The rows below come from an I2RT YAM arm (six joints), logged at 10 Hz.
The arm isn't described. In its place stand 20 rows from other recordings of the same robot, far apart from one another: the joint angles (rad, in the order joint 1, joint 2, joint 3, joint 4, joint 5, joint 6), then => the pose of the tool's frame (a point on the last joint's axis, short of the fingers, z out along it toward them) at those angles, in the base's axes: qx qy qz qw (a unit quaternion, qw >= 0); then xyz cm.
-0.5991 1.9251 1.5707 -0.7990 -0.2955 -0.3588 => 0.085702, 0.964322, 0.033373, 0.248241, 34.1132, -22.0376, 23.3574
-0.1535 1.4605 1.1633 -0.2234 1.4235 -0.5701 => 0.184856, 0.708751, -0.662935, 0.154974, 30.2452, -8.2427, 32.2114
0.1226 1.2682 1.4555 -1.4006 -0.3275 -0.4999 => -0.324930, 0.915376, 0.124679, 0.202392, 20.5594, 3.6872, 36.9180
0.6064 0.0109 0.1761 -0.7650 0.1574 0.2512 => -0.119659, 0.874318, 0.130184, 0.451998, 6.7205, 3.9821, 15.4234
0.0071 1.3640 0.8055 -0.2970 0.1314 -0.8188 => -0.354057, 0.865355, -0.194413, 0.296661, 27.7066, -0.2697, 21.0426
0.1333 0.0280 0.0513 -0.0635 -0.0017 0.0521 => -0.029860, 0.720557, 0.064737, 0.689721, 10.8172, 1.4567, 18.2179
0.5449 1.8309 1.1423 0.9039 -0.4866 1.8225 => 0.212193, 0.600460, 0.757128, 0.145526, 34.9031, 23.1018, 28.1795
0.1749 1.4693 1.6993 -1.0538 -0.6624 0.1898 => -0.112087, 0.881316, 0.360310, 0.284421, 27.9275, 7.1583, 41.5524
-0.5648 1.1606 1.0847 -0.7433 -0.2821 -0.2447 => 0.095837, 0.917429, -0.022885, 0.385507, 20.5867, -11.8717, 31.7805
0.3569 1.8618 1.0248 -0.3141 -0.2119 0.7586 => 0.172445, 0.957422, 0.197393, 0.121006, 32.4124, 12.8847, 12.5277
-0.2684 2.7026 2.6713 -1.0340 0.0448 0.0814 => 0.173954, 0.952244, -0.044933, 0.246886, 53.8351, -14.9719, 18.2150
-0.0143 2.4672 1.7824 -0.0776 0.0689 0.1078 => 0.069583, 0.916334, -0.013265, 0.394099, 53.3031, -1.0074, 9.4217
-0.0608 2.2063 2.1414 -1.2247 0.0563 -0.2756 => -0.102172, 0.984460, -0.050926, 0.133438, 45.4516, -2.9675, 26.4705
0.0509 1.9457 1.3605 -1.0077 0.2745 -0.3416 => 0.194630, -0.971227, 0.133783, 0.030648, 35.1689, 0.8254, 16.5611
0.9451 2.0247 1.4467 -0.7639 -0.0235 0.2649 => -0.332641, 0.936042, 0.074548, 0.087283, 23.2770, 32.3583, 16.0436
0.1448 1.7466 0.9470 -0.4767 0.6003 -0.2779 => -0.155819, 0.933028, -0.301137, 0.120398, 30.9625, 2.4827, 14.0643
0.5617 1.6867 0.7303 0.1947 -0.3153 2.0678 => -0.575784, -0.704655, -0.412601, 0.041173, 26.3966, 17.9163, 13.5694
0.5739 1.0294 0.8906 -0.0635 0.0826 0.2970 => -0.081002, 0.770427, 0.237392, 0.586111, 20.4942, 12.8995, 34.3276
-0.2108 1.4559 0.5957 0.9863 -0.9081 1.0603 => 0.087889, 0.673489, 0.542067, 0.494825, 28.9612, -3.3270, 24.1256
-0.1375 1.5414 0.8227 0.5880 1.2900 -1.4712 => -0.060053, 0.717253, -0.693073, 0.039890, 31.1594, -7.7647, 25.0308
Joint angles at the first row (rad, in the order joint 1, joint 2, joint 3, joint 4, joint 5, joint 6):
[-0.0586 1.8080 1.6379 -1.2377 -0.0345 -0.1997]
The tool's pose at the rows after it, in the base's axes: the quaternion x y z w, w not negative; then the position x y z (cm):
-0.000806, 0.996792, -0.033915, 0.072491, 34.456, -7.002, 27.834
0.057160, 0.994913, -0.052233, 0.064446, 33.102, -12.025, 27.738
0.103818, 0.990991, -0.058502, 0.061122, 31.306, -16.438, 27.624
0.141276, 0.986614, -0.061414, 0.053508, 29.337, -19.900, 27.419
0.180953, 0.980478, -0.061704, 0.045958, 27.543, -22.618, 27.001
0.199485, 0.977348, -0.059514, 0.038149, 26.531, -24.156, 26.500
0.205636, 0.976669, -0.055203, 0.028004, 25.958, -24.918, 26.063
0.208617, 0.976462, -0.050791, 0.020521, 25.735, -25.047, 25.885
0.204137, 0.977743, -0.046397, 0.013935, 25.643, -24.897, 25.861
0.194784, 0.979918, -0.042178, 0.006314, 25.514, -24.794, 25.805
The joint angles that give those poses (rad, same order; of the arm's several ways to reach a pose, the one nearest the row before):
[-0.1966 1.8114 1.6375 -1.2411 0.0380 -0.2012]
[-0.3420 1.8145 1.6375 -1.2404 0.0639 -0.2321]
[-0.4770 1.8183 1.6375 -1.2331 0.0643 -0.2733]
[-0.5896 1.8244 1.6375 -1.2339 0.0643 -0.3100]
[-0.6811 1.8355 1.6356 -1.2308 0.0643 -0.3206]
[-0.7322 1.8503 1.6355 -1.2297 0.0639 -0.3336]
[-0.7586 1.8630 1.6356 -1.2377 0.0647 -0.3470]
[-0.7654 1.8675 1.6352 -1.2499 0.0647 -0.3473]
[-0.7643 1.8675 1.6348 -1.2652 0.0639 -0.3550]
[-0.7647 1.8683 1.6340 -1.2804 0.0643 -0.3740]

